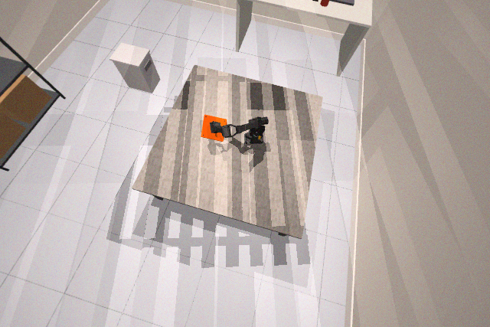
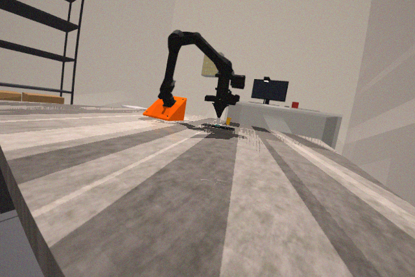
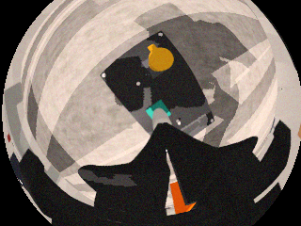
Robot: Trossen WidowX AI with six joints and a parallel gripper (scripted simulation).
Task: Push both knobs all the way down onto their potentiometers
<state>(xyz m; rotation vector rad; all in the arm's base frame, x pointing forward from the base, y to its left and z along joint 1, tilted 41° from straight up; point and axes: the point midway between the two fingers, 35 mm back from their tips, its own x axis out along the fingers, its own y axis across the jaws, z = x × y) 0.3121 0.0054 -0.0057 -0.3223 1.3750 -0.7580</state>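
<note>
My gripper tip is 2 cm above the white knob. From my gripper tip the other things lie so: orange knob 6 cm ahead, 2 cm to the right.
</note>
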